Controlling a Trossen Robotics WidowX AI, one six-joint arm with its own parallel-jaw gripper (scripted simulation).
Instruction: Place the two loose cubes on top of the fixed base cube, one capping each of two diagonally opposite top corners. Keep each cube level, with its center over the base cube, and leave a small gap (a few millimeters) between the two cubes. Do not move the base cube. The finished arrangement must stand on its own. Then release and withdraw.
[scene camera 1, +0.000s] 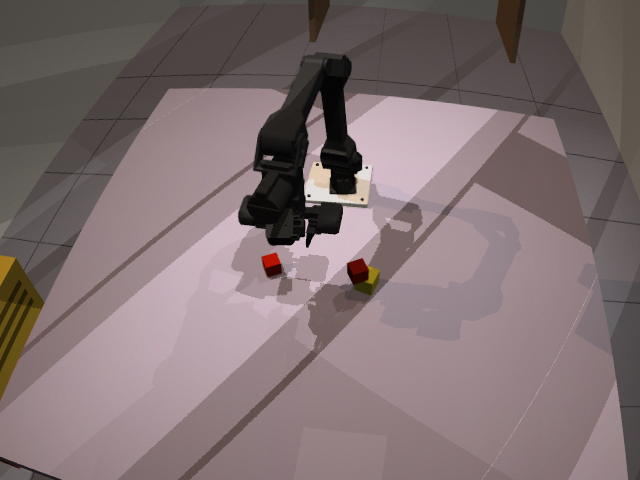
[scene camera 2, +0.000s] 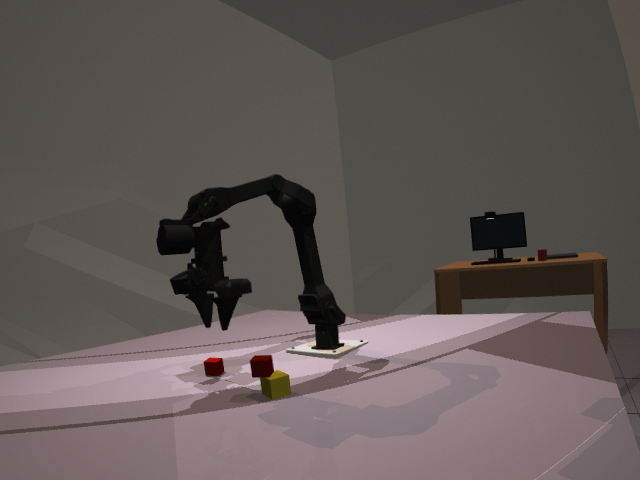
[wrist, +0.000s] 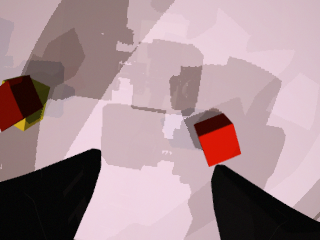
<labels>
my gripper: scene camera 1; scene camera 2 216, 328; wrist
same spot on my gripper: (wrist: 59, 194) = (scene camera 1: 306, 237)
</labels>
